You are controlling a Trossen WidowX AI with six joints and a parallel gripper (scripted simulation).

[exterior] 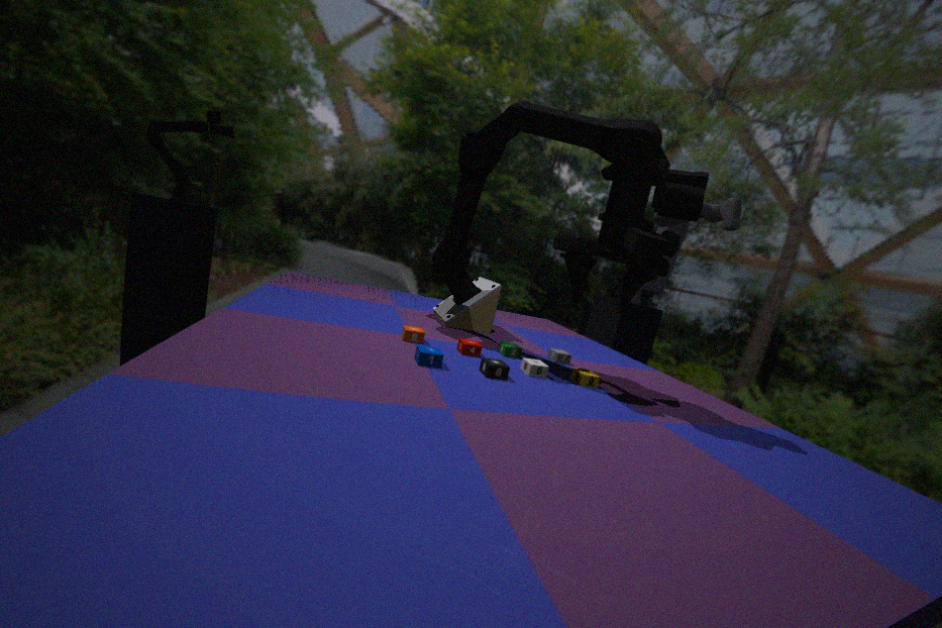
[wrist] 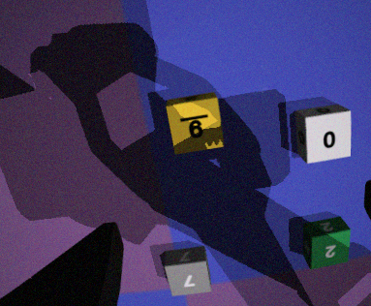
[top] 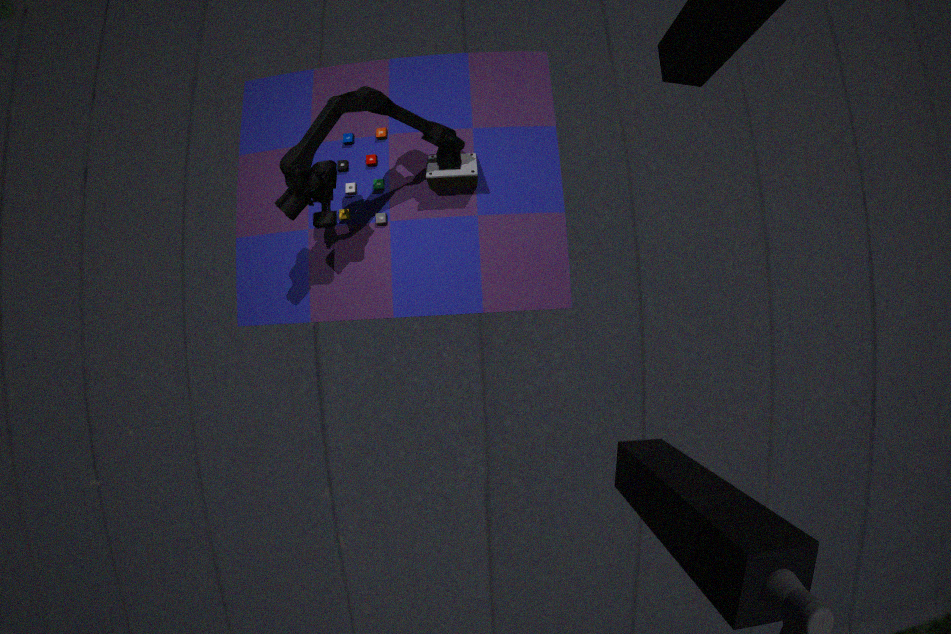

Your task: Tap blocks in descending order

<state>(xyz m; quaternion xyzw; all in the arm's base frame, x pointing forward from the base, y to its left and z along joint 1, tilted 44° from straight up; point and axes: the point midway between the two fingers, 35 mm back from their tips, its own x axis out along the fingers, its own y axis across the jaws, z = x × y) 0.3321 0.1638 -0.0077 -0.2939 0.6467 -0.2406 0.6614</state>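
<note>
My gripper tip is now 11 cm above the yellow block and 1 cm to the right of it. Also, from my gripper tip: white block: 11 cm below, 7 cm to the right, 2 cm behind; then grey block: 12 cm behind, 11 cm below, 3 cm to the left; then green block: 11 cm below, 11 cm behind, 8 cm to the right.
</note>
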